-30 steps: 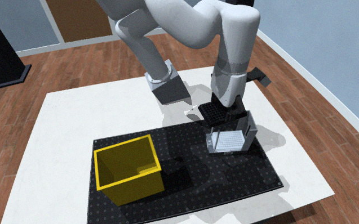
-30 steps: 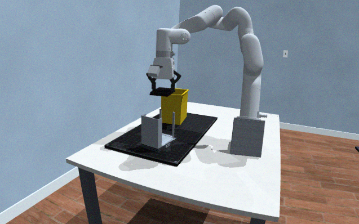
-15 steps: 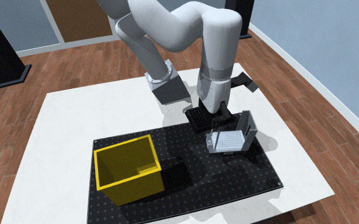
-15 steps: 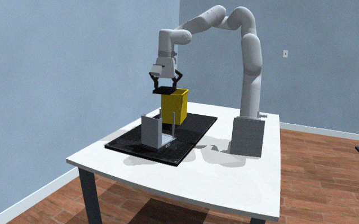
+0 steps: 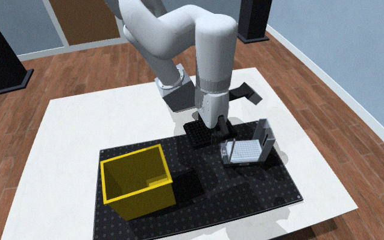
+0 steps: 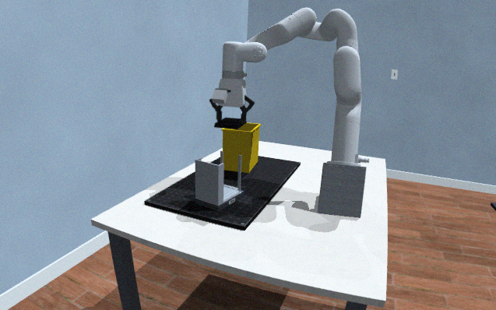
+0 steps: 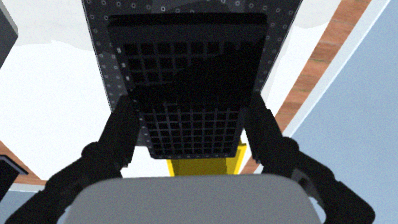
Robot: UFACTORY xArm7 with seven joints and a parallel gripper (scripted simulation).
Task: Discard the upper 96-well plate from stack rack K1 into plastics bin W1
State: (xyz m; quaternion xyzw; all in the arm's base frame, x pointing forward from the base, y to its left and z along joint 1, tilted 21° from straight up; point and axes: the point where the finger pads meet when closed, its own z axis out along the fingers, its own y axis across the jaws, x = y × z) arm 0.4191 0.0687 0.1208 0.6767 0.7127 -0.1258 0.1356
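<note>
Right now my hand is 30 mm short of the yellow plastics bin W1, 230 mm to the left of it and 160 mm above it. Also, from my hand: thin post (70 mm behind, 110 mm to the left, 160 mm below); then black 96-well plate (10 mm below); then white 96-well plate (20 mm behind, 160 mm to the left, 220 mm below).
</note>
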